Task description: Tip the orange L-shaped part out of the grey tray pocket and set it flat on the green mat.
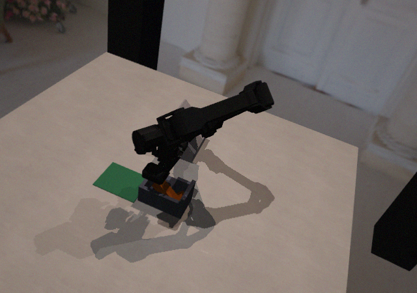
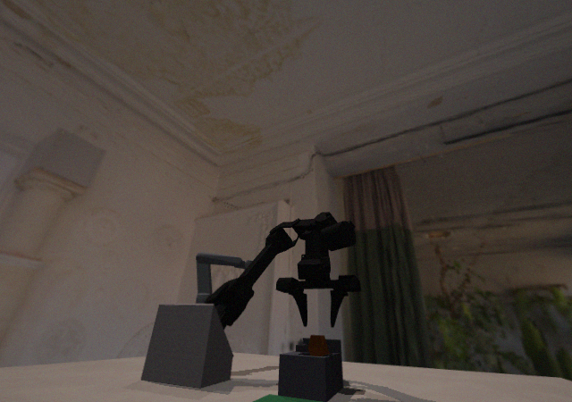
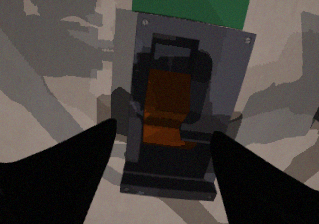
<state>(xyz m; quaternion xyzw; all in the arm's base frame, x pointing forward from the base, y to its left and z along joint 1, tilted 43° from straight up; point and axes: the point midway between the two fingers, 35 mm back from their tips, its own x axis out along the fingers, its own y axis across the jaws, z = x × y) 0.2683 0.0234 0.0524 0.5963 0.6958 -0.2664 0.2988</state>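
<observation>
Right now the orange L-shaped part is 7 cm below my gripper tip, 3 cm to the left of it and 2 cm behind it. Also, from my gripper tip: green mat 14 cm to the right, 13 cm below.
</observation>
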